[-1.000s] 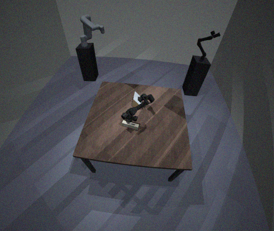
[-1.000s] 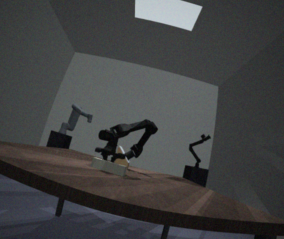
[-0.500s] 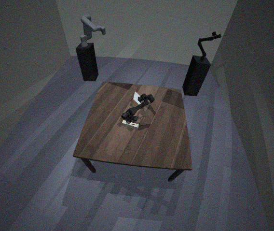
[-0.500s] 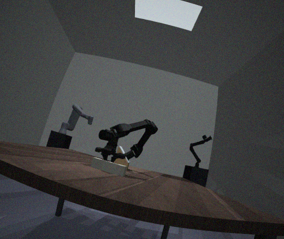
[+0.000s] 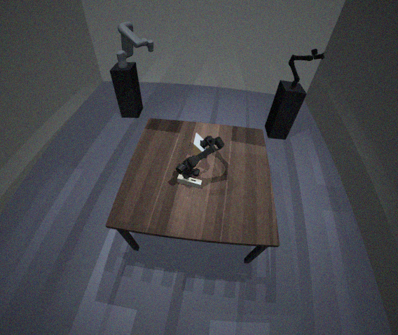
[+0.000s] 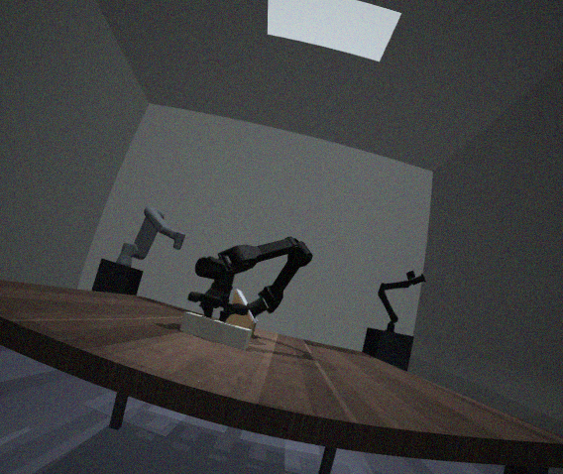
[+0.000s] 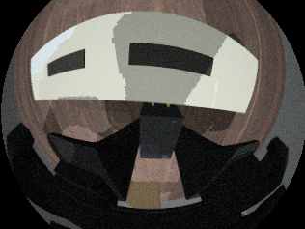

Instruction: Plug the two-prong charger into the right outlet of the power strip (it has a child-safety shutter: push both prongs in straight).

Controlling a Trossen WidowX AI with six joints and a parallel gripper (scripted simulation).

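The dark two-prong charger is 20 mm ahead of my gripper tip and 10 mm above it.
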